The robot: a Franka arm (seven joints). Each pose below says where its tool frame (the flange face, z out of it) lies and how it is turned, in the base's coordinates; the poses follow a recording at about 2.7 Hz.
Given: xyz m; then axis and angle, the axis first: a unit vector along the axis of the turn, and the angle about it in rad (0 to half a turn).
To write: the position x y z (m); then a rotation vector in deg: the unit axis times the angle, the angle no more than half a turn. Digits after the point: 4 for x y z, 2 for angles.
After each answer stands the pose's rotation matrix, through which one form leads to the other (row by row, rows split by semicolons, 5 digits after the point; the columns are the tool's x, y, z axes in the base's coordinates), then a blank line. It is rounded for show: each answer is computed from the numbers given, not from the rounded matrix.
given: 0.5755 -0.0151 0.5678 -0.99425 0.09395 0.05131 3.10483
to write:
0.5755 -0.0151 0.5678 -176.87 16.71 9.13
0.97709 -0.18864 -0.09854; -0.18487 -0.98168 0.04618; -0.10545 -0.02691 -0.99406

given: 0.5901 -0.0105 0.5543 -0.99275 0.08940 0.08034 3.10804
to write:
0.5901 -0.0105 0.5543 -176.79 15.92 14.31
0.97111 -0.18015 -0.15647; -0.17476 -0.98346 0.04766; -0.16247 -0.01894 -0.98653

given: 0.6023 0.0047 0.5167 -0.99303 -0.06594 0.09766 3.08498
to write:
0.6023 0.0047 0.5167 -175.52 -11.66 17.26
0.97225 0.12533 -0.19754; 0.13638 -0.98971 0.04332; -0.19007 -0.06906 -0.97934

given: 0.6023 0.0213 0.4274 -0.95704 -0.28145 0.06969 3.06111
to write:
0.6023 0.0213 0.4274 -167.85 -49.36 12.22
0.83213 0.53225 -0.15580; 0.54345 -0.83859 0.03778; -0.11055 -0.11611 -0.98707

